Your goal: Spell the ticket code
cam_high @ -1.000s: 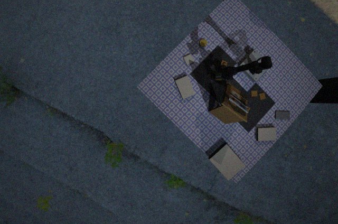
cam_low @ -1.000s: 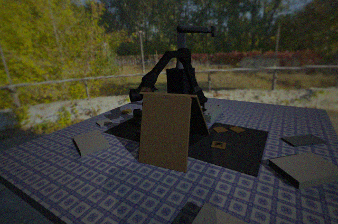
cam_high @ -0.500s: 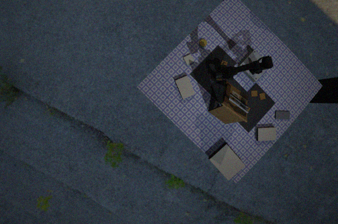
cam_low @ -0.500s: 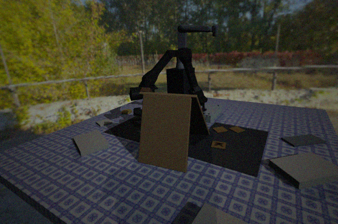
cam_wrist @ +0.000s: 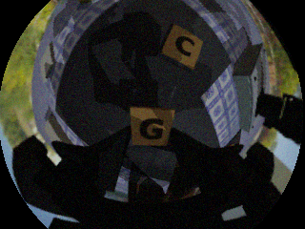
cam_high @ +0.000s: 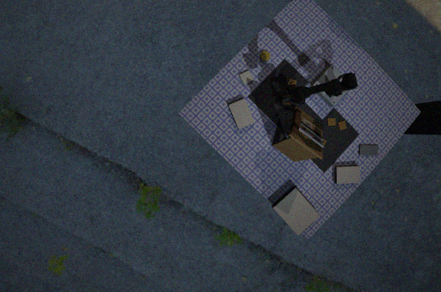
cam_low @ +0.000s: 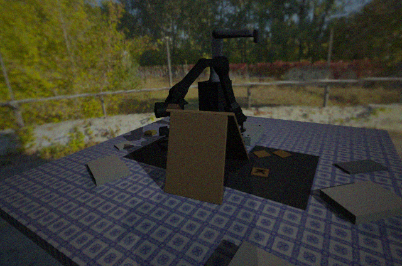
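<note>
Right now my gripper tip is 190 mm to the right of the letter tile marked f, 140 mm below it and 80 mm short of it. From my gripper tip the other things lie so: letter tile marked g: right at my gripper tip; then orange tile marked c: 120 mm behind, 70 mm to the right, 20 mm below; then dark mat: 160 mm to the left, 80 mm behind, 20 mm below.
</note>
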